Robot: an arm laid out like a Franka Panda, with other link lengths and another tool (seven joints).
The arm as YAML. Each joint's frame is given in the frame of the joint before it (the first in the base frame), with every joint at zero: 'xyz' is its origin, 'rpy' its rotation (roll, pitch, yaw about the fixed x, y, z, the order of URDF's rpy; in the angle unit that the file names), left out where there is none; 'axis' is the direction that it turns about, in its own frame. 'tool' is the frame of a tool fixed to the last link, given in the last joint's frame.
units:
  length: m
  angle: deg
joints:
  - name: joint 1
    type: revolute
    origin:
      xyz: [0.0, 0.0, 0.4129]
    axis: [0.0, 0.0, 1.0]
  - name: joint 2
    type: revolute
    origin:
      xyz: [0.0, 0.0, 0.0]
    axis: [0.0, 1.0, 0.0]
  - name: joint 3
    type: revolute
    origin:
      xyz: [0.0, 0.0, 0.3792]
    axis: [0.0, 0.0, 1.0]
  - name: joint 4
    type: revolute
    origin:
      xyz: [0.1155, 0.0, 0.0]
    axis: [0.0, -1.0, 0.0]
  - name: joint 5
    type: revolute
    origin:
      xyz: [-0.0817, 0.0, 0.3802]
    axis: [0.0, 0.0, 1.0]
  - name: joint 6
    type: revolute
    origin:
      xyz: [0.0, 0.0, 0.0]
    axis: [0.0, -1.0, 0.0]
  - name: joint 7
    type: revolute
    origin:
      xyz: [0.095, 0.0, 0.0]
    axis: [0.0, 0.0, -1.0]
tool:
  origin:
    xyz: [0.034, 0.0, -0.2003]
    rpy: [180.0, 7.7, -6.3]
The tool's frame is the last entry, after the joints.
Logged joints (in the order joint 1, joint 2, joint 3, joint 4, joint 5, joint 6, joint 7), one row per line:
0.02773, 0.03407, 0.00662, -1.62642, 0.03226, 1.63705, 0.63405
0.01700, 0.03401, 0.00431, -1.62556, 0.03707, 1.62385, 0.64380
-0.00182, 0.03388, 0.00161, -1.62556, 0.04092, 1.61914, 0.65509
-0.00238, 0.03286, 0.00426, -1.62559, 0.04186, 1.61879, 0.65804
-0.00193, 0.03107, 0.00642, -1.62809, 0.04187, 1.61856, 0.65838
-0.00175, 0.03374, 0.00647, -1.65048, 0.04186, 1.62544, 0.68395
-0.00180, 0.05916, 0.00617, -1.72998, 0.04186, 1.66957, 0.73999
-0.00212, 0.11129, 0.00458, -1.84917, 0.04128, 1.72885, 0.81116
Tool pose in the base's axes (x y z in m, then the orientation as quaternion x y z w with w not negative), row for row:
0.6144, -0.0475, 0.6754, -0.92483, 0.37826, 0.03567, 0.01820
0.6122, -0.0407, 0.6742, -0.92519, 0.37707, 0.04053, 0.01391
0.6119, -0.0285, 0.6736, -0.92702, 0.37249, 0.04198, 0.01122
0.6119, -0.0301, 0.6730, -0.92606, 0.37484, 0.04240, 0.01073
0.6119, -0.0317, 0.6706, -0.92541, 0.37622, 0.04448, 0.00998
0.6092, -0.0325, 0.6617, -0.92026, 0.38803, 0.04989, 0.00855
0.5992, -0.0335, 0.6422, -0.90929, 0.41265, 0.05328, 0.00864
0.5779, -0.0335, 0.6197, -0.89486, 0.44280, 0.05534, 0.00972
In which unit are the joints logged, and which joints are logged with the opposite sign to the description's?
The joints are logged in radians. Opposite sign: joint 1, joint 2, joint 3, joint 5.
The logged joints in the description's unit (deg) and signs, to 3 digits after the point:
-1.589, -1.952, -0.379, -93.187, -1.848, 93.796, 36.328
-0.974, -1.949, -0.247, -93.138, -2.124, 93.040, 36.887
0.104, -1.941, -0.092, -93.138, -2.345, 92.770, 37.534
0.136, -1.883, -0.244, -93.139, -2.398, 92.750, 37.703
0.111, -1.780, -0.368, -93.283, -2.399, 92.737, 37.722
0.100, -1.933, -0.371, -94.566, -2.398, 93.131, 39.187
0.103, -3.390, -0.354, -99.121, -2.398, 95.659, 42.398
0.121, -6.376, -0.262, -105.950, -2.365, 99.056, 46.476

